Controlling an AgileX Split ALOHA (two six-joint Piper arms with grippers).
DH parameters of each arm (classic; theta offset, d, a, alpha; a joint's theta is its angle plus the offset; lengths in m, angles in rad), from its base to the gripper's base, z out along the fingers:
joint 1: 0 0.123 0 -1.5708
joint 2: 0.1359 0 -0.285 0
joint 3: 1.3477 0 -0.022 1.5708
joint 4: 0 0.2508 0 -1.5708
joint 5: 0 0 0.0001 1.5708
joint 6: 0 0.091 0 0
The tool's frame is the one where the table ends.
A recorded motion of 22 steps. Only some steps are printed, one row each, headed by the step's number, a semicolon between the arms.
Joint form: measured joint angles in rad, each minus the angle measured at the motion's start. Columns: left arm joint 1, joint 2, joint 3, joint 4, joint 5, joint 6; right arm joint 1, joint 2, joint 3, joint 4, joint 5, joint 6.
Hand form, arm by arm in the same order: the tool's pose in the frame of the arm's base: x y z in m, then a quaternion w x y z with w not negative. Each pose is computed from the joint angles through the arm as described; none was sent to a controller.
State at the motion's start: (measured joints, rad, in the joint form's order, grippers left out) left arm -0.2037 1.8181 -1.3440 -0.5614 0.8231 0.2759; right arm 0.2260 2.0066 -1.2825 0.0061 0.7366 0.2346
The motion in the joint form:
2: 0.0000 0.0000 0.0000 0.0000 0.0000 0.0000; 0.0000 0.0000 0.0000 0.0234 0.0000 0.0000
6: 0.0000 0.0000 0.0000 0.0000 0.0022 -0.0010; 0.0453 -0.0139 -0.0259 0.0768 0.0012 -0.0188
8: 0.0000 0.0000 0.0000 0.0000 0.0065 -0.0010; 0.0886 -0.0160 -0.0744 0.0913 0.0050 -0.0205
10: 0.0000 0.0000 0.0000 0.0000 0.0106 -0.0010; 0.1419 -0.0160 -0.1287 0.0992 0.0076 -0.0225
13: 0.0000 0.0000 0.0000 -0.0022 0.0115 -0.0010; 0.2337 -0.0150 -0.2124 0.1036 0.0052 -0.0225
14: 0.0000 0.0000 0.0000 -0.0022 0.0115 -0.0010; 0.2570 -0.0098 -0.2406 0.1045 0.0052 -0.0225
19: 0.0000 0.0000 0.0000 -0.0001 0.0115 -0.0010; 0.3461 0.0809 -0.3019 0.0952 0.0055 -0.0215
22: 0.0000 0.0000 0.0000 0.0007 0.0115 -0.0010; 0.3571 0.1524 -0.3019 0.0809 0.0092 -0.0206
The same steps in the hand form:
2: 0.3679 -0.1123 0.2374 0.18072 0.07991 0.95358 -0.22726; 0.3764 0.0884 0.1420 0.09338 0.01418 0.99498 0.03312
6: 0.3677 -0.1123 0.2373 0.17957 0.07972 0.95374 -0.22755; 0.3762 0.1099 0.1537 0.10656 -0.00037 0.99257 0.05871
8: 0.3673 -0.1124 0.2372 0.17755 0.08030 0.95398 -0.22794; 0.3799 0.1299 0.1664 0.12600 -0.01880 0.98916 0.07307
10: 0.3670 -0.1125 0.2371 0.17562 0.08085 0.95420 -0.22832; 0.3818 0.1541 0.1803 0.14736 -0.04449 0.98421 0.08737
13: 0.3669 -0.1126 0.2372 0.17518 0.08035 0.95409 -0.22929; 0.3793 0.1953 0.2025 0.18157 -0.08902 0.97307 0.11067
14: 0.3669 -0.1126 0.2372 0.17518 0.08035 0.95409 -0.22929; 0.3789 0.2064 0.2081 0.19056 -0.10027 0.96947 0.11729
19: 0.3669 -0.1125 0.2371 0.17520 0.08094 0.95424 -0.22844; 0.3732 0.2477 0.1851 0.17336 -0.14549 0.96708 0.11631
22: 0.3669 -0.1124 0.2371 0.17521 0.08116 0.95430 -0.22811; 0.3734 0.2527 0.1528 0.14131 -0.15464 0.97300 0.09689

